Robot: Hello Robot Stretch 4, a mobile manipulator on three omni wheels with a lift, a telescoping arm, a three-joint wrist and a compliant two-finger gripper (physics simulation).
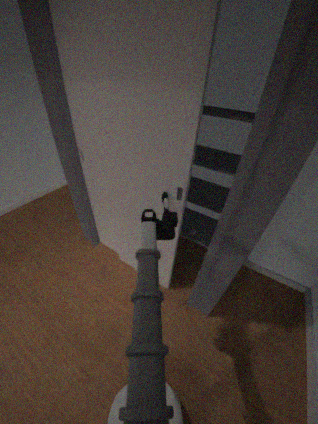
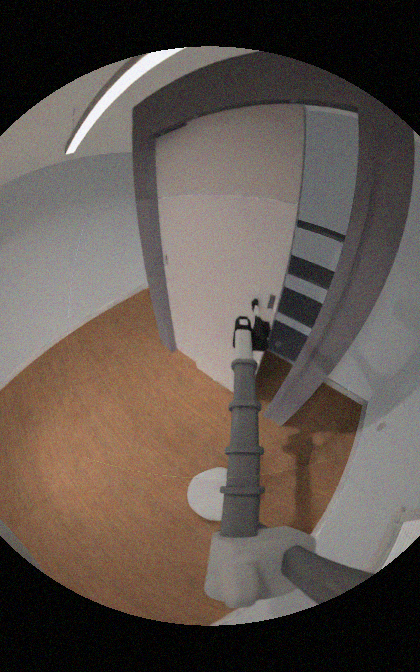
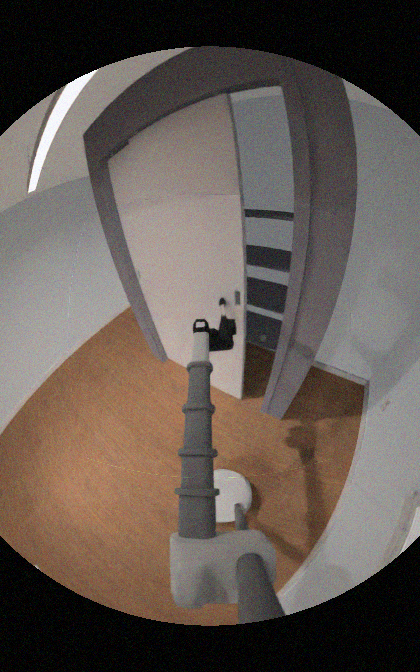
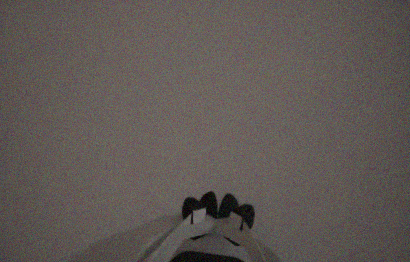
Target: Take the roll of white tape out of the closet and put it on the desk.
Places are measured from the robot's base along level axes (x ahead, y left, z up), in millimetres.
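Pixels of known places: gripper, fingertip midpoint: [image 1: 164, 195] [image 4: 218, 208].
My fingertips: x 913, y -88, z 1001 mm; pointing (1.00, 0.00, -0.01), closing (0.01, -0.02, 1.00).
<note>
Behind a point stands the place of what it marks.
The closet's pale sliding door [image 1: 135, 125] {x 1036, y 79, z 1346 mm} [image 2: 230, 240] [image 3: 185, 250] [image 4: 200, 100] {x 1004, y 33, z 961 mm} covers most of its opening, with a gap at the right. A small grey recessed handle [image 1: 179, 193] {x 882, y -169, z 1035 mm} [image 2: 271, 301] [image 3: 238, 297] is near the door's right edge. Dark shelves [image 1: 217, 160] {x 1204, y -473, z 1116 mm} [image 2: 311, 272] [image 3: 268, 258] show through the gap. My gripper [image 1: 165, 195] {x 913, y -88, z 1001 mm} [image 2: 255, 302] [image 3: 222, 301] [image 4: 218, 208] {x 913, y -88, z 1001 mm} is shut with no object visible between its tips. It is in front of the door, left of the handle; whether it touches the door is unclear. The white tape and the desk do not show.
A grey-brown closet frame [image 1: 250, 165] {x 682, y -386, z 1299 mm} [image 2: 382, 200] [image 3: 327, 200] surrounds the opening; its right post stands beside the gap. My arm [image 1: 146, 325] {x 216, y 2, z 1116 mm} [image 2: 244, 425] [image 3: 198, 430] extends far forward. White walls stand at left and right of the wooden floor [image 1: 65, 325] {x 532, y 667, z -27 mm} [image 2: 125, 425] [image 3: 100, 425].
</note>
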